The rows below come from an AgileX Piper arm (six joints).
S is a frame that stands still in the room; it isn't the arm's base.
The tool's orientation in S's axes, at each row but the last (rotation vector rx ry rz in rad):
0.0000 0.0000 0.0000
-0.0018 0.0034 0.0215
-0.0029 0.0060 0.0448
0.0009 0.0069 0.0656
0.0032 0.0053 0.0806
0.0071 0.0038 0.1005
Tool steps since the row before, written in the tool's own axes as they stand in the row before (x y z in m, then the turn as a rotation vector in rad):
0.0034 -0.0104 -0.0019 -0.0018 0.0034 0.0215
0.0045 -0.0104 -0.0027 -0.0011 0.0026 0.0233
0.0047 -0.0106 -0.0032 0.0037 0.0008 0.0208
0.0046 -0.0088 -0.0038 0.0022 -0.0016 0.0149
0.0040 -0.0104 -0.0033 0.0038 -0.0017 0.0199
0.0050 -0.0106 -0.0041 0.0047 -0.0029 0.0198
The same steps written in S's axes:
0.0034 -0.0104 -0.0019 -0.0018 0.0034 0.0215
0.0047 -0.0103 -0.0027 -0.0011 0.0026 0.0233
0.0052 -0.0104 -0.0032 0.0038 0.0010 0.0208
0.0051 -0.0085 -0.0038 0.0024 -0.0015 0.0149
0.0048 -0.0100 -0.0034 0.0040 -0.0014 0.0199
0.0060 -0.0100 -0.0042 0.0050 -0.0026 0.0198

